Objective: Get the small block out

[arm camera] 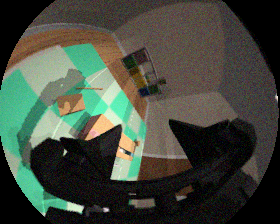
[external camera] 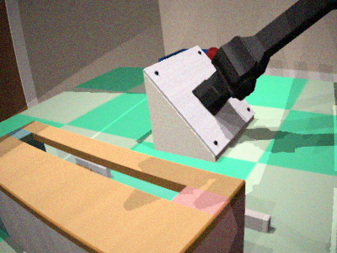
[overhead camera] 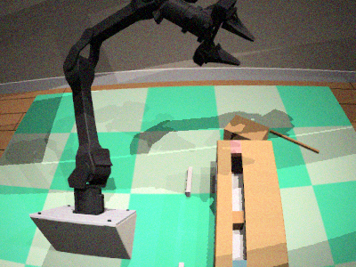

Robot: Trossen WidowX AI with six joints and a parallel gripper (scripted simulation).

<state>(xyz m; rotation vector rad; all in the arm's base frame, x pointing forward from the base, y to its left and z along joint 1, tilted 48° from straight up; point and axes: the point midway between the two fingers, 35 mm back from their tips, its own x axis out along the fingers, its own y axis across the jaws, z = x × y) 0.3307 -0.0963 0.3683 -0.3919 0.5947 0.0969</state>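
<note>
Now: the small tan block 40 mm behind my gripper tip, 230 mm to the right of it and 280 mm below it. From my gripper tip the other things lie so: thin brown stick 210 mm ahead, 90 mm to the left, 360 mm below; wooden box 50 mm behind, 210 mm to the right, 300 mm below.
</note>
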